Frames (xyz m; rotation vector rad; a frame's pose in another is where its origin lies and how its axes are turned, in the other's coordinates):
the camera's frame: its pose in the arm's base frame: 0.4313 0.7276 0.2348 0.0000 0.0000 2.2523
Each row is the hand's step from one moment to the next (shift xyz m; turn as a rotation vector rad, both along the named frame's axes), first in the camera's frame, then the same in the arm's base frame.
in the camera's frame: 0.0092 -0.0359 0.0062 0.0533 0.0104 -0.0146
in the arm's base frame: 0.0221 0.0298 0.0062 -0.0417 0.0348 -0.0146
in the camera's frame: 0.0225 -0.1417 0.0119 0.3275 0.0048 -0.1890
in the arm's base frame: 0.0959 0.1067 0.0119 -0.2100 0.2513 -0.1890
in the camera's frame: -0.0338 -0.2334 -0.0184 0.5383 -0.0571 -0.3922
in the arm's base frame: 0.2026 0.1208 -0.0184 -0.2948 0.4540 -0.3922
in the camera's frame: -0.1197 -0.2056 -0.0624 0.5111 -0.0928 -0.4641
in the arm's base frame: 0.2351 0.0366 -0.0624 -0.2499 0.4554 -0.4641
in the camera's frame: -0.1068 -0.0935 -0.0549 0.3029 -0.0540 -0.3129
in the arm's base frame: 0.1399 -0.0240 -0.0549 -0.1489 0.2693 -0.3129
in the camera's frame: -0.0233 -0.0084 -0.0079 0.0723 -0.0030 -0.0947
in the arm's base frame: 0.0212 -0.0128 -0.0079 -0.0432 0.0580 -0.0947
